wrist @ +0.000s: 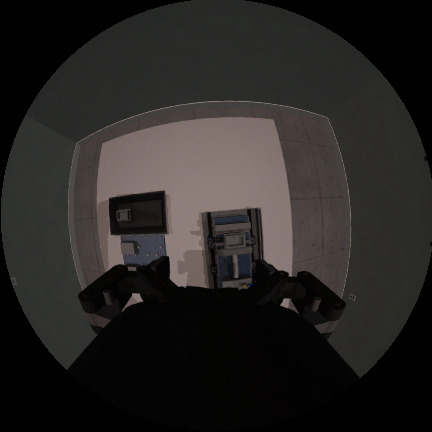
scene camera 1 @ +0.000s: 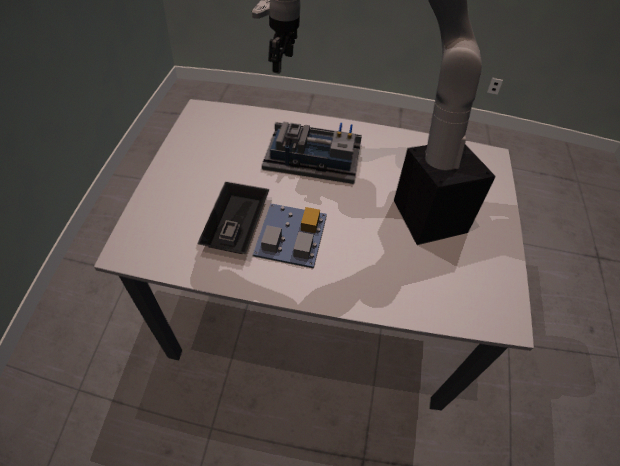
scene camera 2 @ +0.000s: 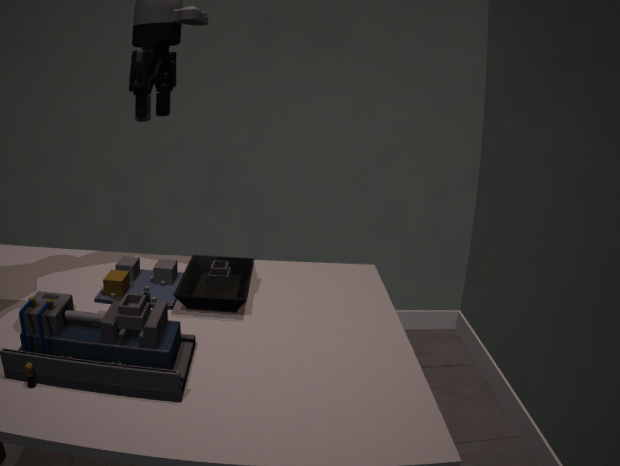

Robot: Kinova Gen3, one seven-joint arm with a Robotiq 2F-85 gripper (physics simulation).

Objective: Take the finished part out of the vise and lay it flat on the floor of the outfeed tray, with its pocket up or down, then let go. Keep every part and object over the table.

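Places are measured from the arm's base along level axes (x ahead, y left, z up), in millimetres.
Where they show: gripper, between the fingertips: (wrist: pixel 211 267) (scene camera 1: pixel 282 64) (scene camera 2: pixel 153 118); arm's base, origin of its link: (scene camera 1: pixel 441 160).
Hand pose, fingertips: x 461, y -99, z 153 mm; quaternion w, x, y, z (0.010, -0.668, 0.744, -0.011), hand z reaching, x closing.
Observation:
Each offset is from my fingertips to the top centre of the thing. "*": to the spot under its first point.
The finished part @(dx -21, dy -59, dz -268 mm) (scene camera 1: pixel 293 130) (scene camera 2: pixel 133 311) (wrist: pixel 234 241), a grey block with its pocket up, sits between the jaws of the blue and grey vise @(dx -84, dy -64, dz -284 mm) (scene camera 1: pixel 313 159) (scene camera 2: pixel 100 345) (wrist: pixel 232 226). The black outfeed tray (scene camera 1: pixel 242 207) (scene camera 2: pixel 213 303) (wrist: pixel 150 214) stands apart from the vise. A similar grey part @(dx +74, dy +320, dz -336 mm) (scene camera 1: pixel 229 230) (scene camera 2: pixel 219 273) (wrist: pixel 123 215) lies in the tray near one end, pocket up. My gripper (scene camera 1: pixel 282 59) (scene camera 2: pixel 152 111) (wrist: pixel 211 267) is open and empty, high above the table and pointing down. In the wrist view the lower end of the vise is partly hidden by the gripper.
A blue plate @(dx -90, dy +268, dz -375 mm) (scene camera 1: pixel 274 216) (scene camera 2: pixel 160 289) (wrist: pixel 145 243) beside the tray carries a yellow block @(dx -136, dy +222, dz -339 mm) (scene camera 1: pixel 310 219) (scene camera 2: pixel 116 283) and two grey blocks @(dx -45, dy +313, dz -339 mm) (scene camera 1: pixel 271 238) @(dx -135, dy +314, dz -339 mm) (scene camera 1: pixel 303 245). Two blue hoses @(* dx -162, dy -108, dz -274 mm) (scene camera 1: pixel 340 127) rise at the vise's far end from the part. The arm stands on a black pedestal (scene camera 1: pixel 436 205).

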